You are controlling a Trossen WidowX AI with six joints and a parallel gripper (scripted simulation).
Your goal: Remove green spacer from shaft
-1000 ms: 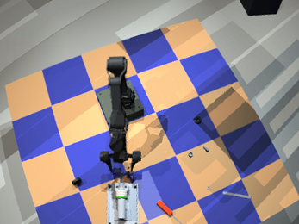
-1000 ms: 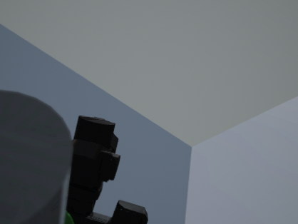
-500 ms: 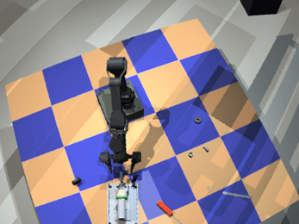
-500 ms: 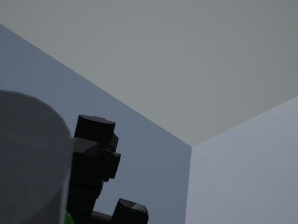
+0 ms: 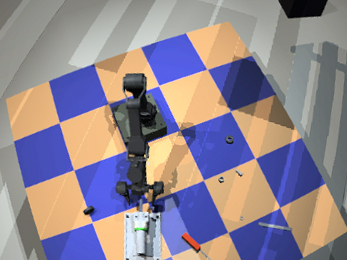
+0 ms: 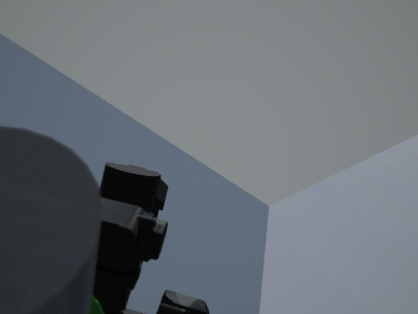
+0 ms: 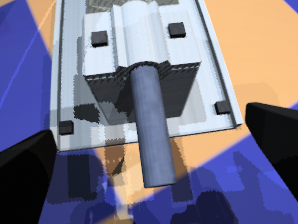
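Right now the blue-grey shaft is 5 cm ahead of my gripper tip and 1 cm to the right of it. The rest, counted from my gripper tip: pale disc 7 cm ahead, 1 cm to the right; green spacer 10 cm ahead, 2 cm to the right; black piece 3 cm behind, 23 cm to the right, 6 cm below.
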